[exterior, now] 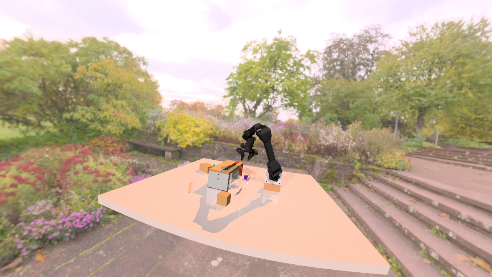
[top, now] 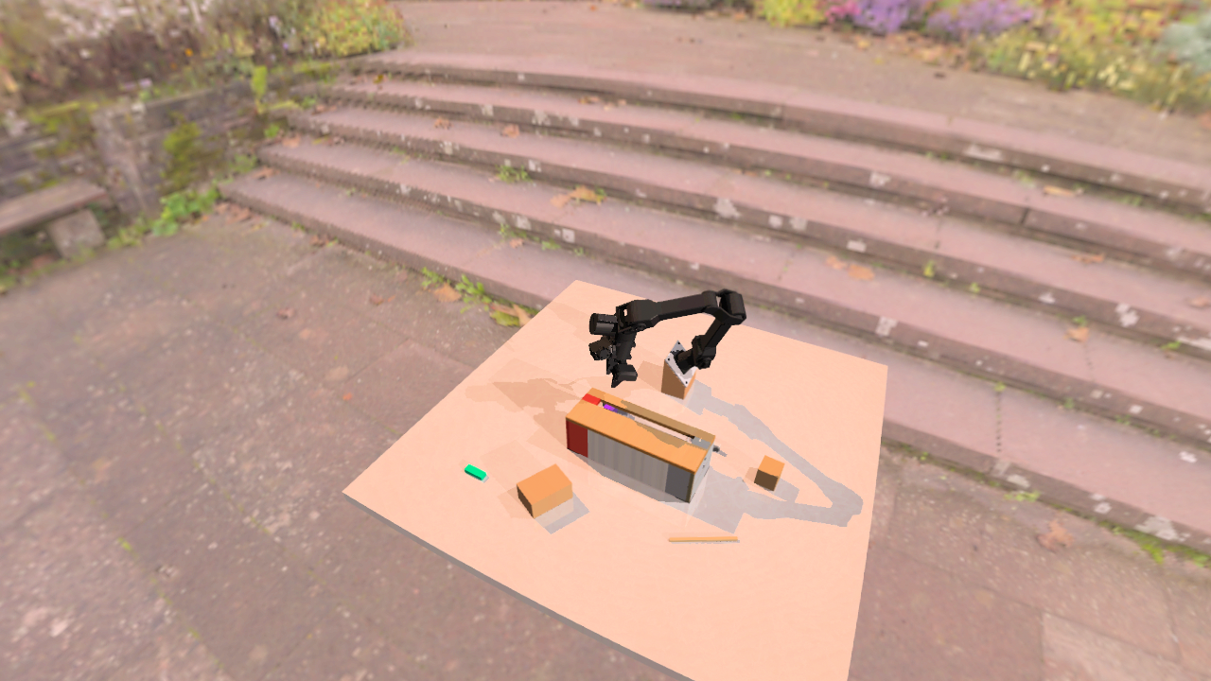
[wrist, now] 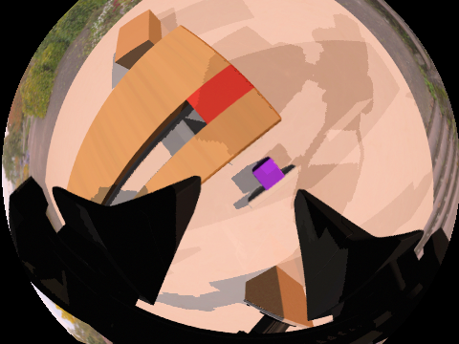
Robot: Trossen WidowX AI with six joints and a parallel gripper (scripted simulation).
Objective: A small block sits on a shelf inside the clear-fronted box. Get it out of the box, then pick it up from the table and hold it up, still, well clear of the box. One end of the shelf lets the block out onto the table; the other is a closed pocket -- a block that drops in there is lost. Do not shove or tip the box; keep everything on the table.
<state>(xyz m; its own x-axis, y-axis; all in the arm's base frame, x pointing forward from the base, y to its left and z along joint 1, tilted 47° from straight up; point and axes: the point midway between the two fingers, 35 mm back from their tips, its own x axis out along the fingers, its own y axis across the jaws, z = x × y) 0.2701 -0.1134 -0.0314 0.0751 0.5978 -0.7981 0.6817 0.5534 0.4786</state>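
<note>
My gripper tip is 140 mm above the purple block, 30 mm past it and 10 mm to the left of it. Also, from my gripper tip: box: 150 mm to the left, 100 mm below, 50 mm ahead; thin wooden stick: 420 mm to the left, 230 mm ahead, 160 mm below; green piece: 380 mm ahead, 200 mm to the right, 150 mm below.
</note>
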